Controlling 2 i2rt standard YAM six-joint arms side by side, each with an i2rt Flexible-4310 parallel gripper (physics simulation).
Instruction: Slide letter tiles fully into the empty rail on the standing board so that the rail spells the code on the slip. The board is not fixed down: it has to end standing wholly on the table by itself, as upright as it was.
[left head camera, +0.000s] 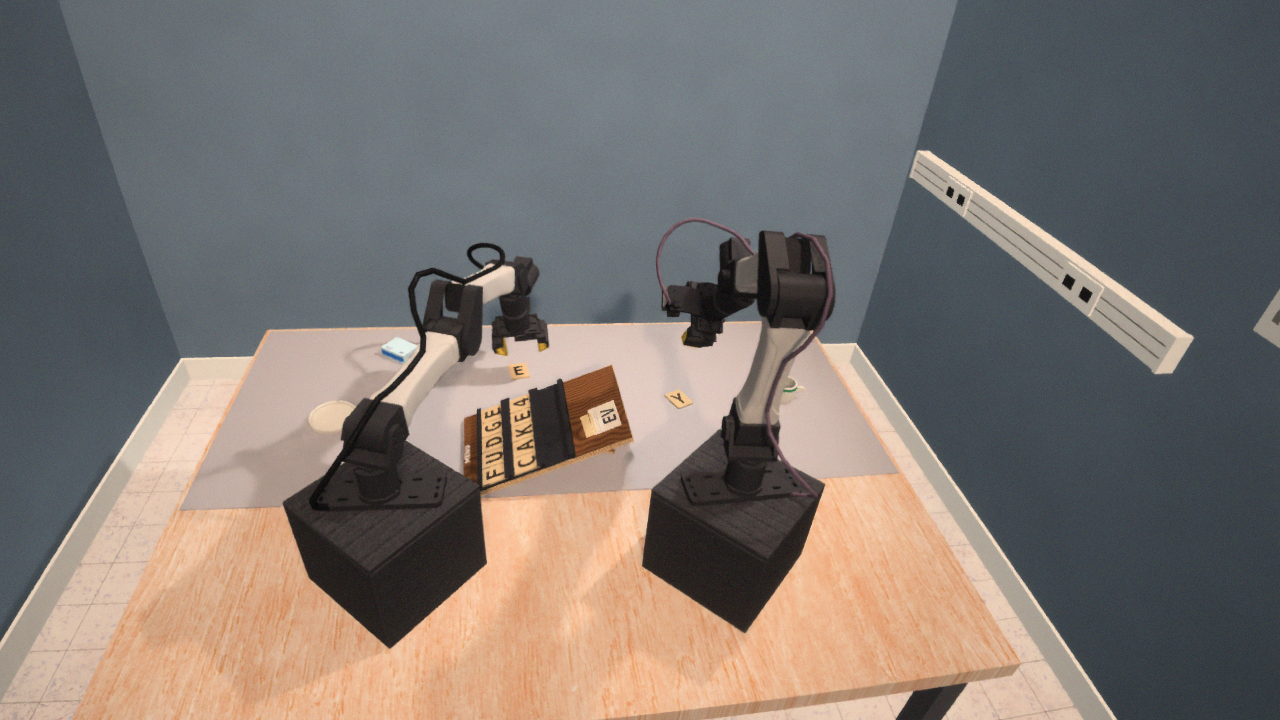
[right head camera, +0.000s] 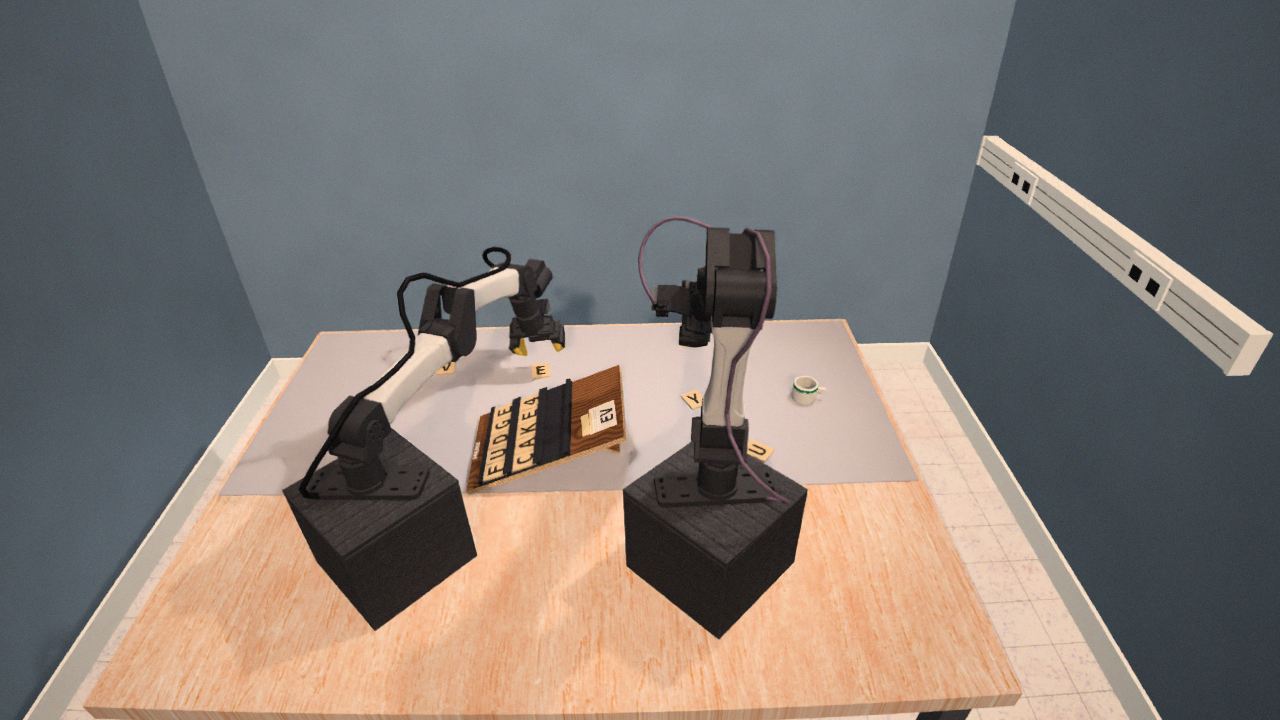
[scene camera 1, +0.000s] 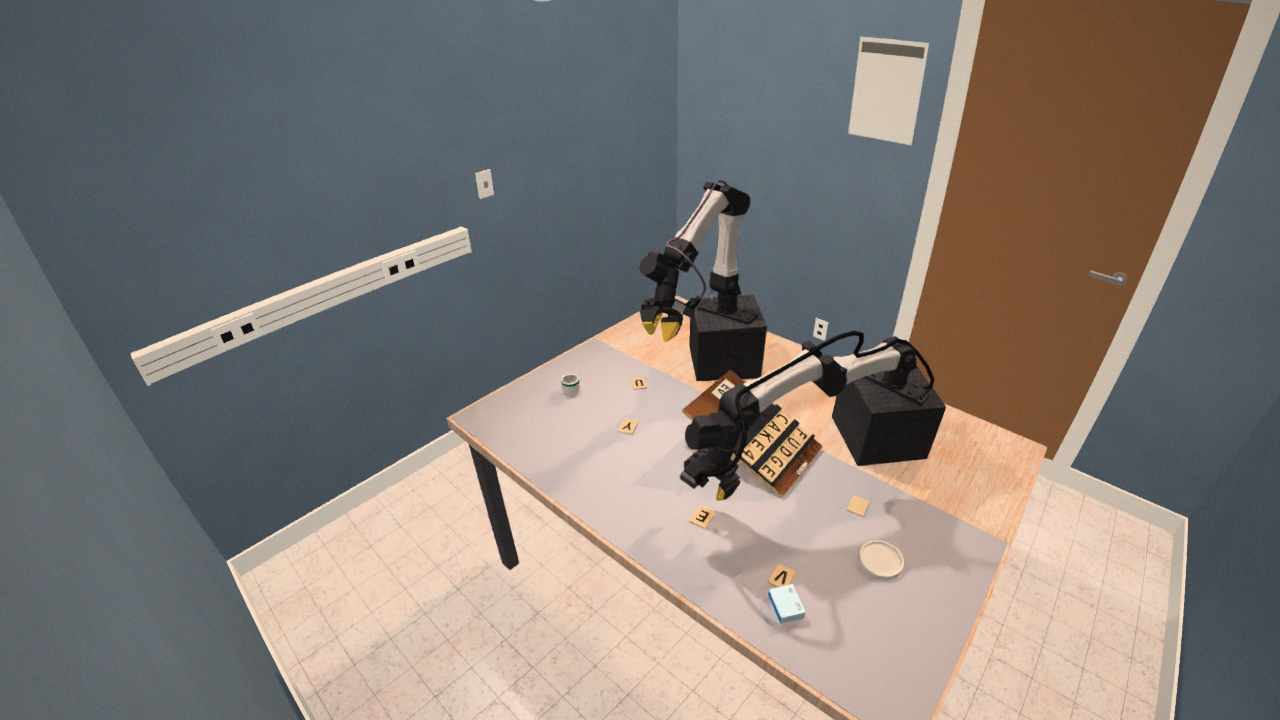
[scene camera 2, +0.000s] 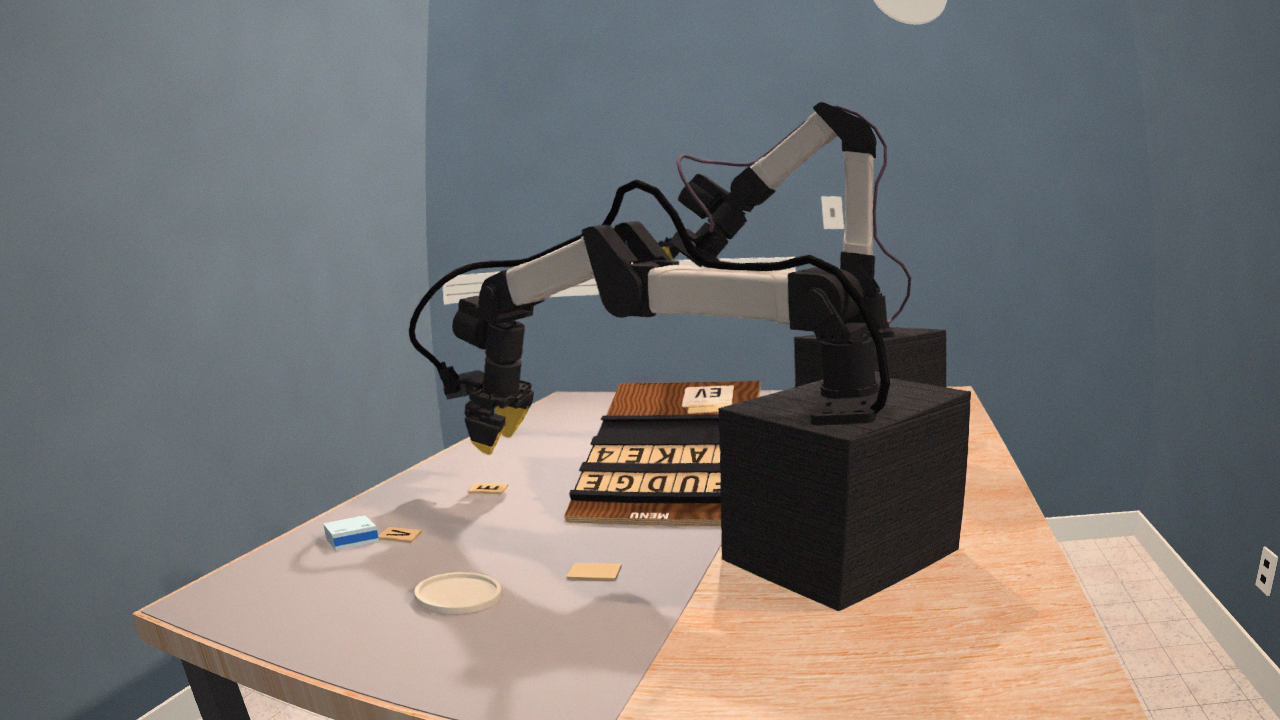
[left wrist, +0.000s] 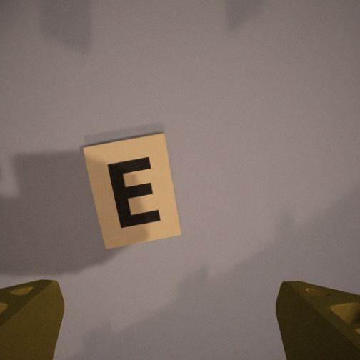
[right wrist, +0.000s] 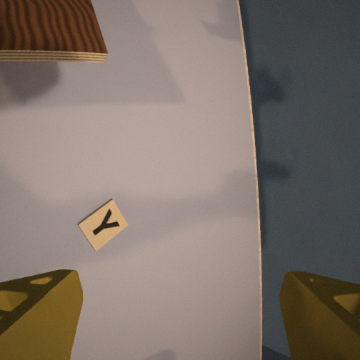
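Seen in the pictures: left gripper, between the fingertips: (left head camera: 523, 352) (right head camera: 542, 352) (scene camera 1: 705, 490) (scene camera 2: 496, 445); right gripper, between the fingertips: (left head camera: 684, 321) (right head camera: 683, 320) (scene camera 1: 658, 338); left arm's base, origin of its link: (left head camera: 381, 493) (right head camera: 368, 485) (scene camera 1: 893, 383) (scene camera 2: 850, 399); right arm's base, origin of its link: (left head camera: 741, 486) (right head camera: 715, 489) (scene camera 1: 727, 312) (scene camera 2: 872, 333).
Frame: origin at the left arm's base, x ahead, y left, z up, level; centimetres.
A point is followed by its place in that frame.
Observation:
The board (left head camera: 595, 389) {z -7.4, x 36.7, y -36.2 cm} (right head camera: 601, 385) {z -7.3, x 37.9, y -36.4 cm} (scene camera 2: 644, 398) {z -7.4, x 37.7, y -36.1 cm} stands leaning back. Its rows read FUDGE and CAKE4; the black rail (left head camera: 554, 420) {z -10.6, x 30.3, y -27.5 cm} (scene camera 2: 657, 431) {z -10.7, x 32.7, y -27.3 cm} beside CAKE4 is empty. The slip (left head camera: 608, 416) {z -6.9, x 27.1, y -38.3 cm} (right head camera: 602, 417) {z -7.2, x 27.1, y -37.5 cm} reads EV. My left gripper (left head camera: 521, 349) {z -12.0, x 57.2, y -19.9 cm} (scene camera 2: 499, 440) {z -12.0, x 57.2, y -19.9 cm} (left wrist: 169, 296) is open, pointing down above the E tile (left wrist: 135, 190) (scene camera 1: 702, 516) {z -19.0, x 59.2, y -18.6 cm} (scene camera 2: 488, 488) {z -19.0, x 58.8, y -18.0 cm}, which lies face up on the mat. The V tile (scene camera 1: 781, 575) {z -19.0, x 60.2, y 6.1 cm} (scene camera 2: 399, 534) {z -19.0, x 60.2, y 6.8 cm} lies by a small box. My right gripper (scene camera 1: 659, 331) {z 8.9, x 38.6, y -53.8 cm} (right wrist: 180, 286) is open and empty, high over the mat near the Y tile (right wrist: 103, 225) (left head camera: 678, 399) {z -19.0, x 47.7, y -57.1 cm}.
The U tile (right head camera: 759, 450) {z -19.0, x 30.3, y -70.9 cm} (scene camera 1: 639, 383) {z -19.0, x 30.7, y -70.2 cm} lies near the right arm's base. A blank-faced tile (scene camera 1: 858, 505) {z -19.0, x 29.0, y 8.8 cm} (scene camera 2: 594, 571) {z -19.0, x 28.8, y 9.1 cm} lies near a round dish (scene camera 1: 881, 559) {z -18.8, x 40.8, y 21.6 cm} (scene camera 2: 458, 591) {z -18.7, x 41.0, y 21.0 cm}. The blue-and-white box (scene camera 1: 786, 603) {z -16.9, x 66.9, y 11.8 cm} (scene camera 2: 351, 531) {z -17.1, x 64.2, y 13.3 cm} touches or nearly touches V. A cup (right head camera: 805, 390) {z -14.7, x 46.1, y -82.9 cm} (scene camera 1: 570, 385) {z -15.0, x 50.5, y -81.1 cm} stands beyond Y.

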